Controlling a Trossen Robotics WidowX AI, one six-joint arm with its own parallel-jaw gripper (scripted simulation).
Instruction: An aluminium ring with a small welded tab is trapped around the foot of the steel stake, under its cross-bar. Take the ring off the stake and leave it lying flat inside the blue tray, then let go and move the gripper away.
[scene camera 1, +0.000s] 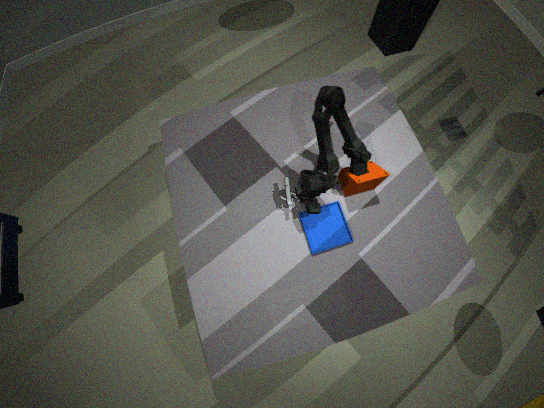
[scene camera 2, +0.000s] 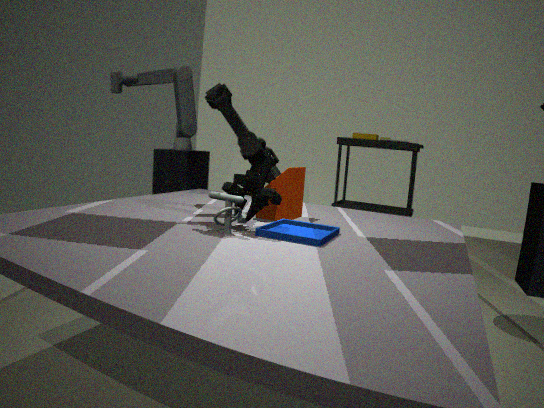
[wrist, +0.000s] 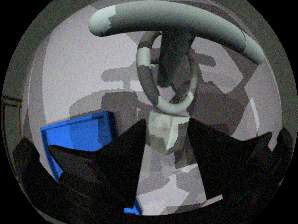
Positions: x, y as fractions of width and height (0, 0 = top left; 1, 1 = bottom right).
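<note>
There is a blue tray (scene camera 1: 0.60, 0.56) that I can see. I find the tray (scene camera 2: 0.57, 0.57) from a further camera, and the wrist view gives me the tray (wrist: 0.31, 0.59) as well. An aluminium ring (wrist: 0.56, 0.59) is held by my gripper (scene camera 2: 0.44, 0.54), and I also see the gripper (wrist: 0.56, 0.55) from the wrist.
</note>
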